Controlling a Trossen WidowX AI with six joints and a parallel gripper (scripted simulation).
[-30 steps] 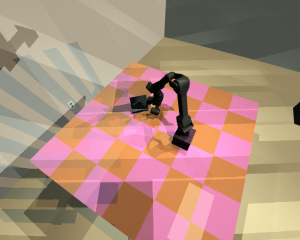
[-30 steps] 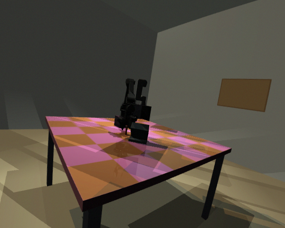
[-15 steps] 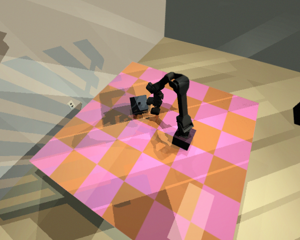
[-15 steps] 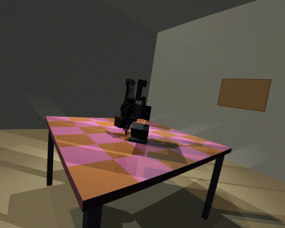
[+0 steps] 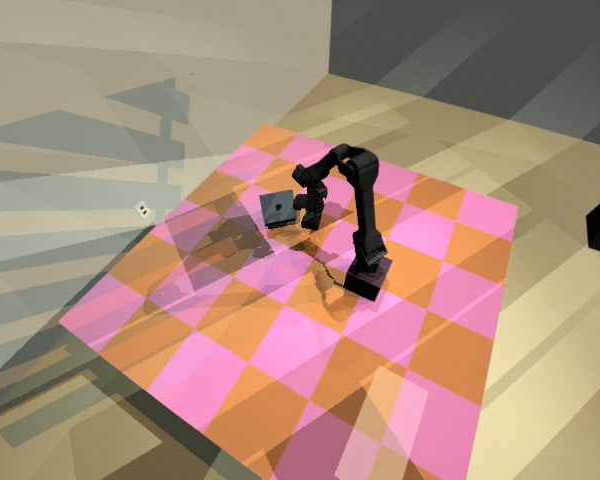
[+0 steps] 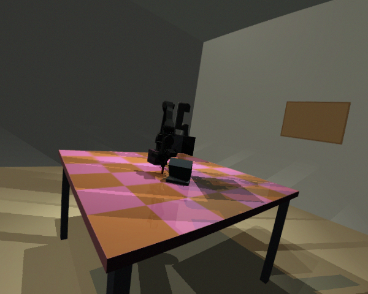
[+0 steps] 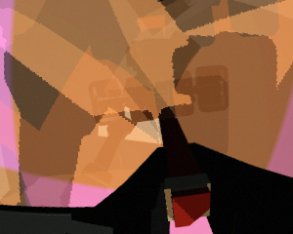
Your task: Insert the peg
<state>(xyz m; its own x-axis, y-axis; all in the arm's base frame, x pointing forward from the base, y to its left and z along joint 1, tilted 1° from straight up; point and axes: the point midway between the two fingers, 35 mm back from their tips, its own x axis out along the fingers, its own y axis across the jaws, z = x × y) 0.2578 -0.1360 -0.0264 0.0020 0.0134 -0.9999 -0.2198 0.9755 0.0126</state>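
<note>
The sloped panel is 150 mm ahead of my gripper tip, 10 mm to the left of it and 30 mm above it. Also, from my gripper tip: peg 20 mm above.
</note>
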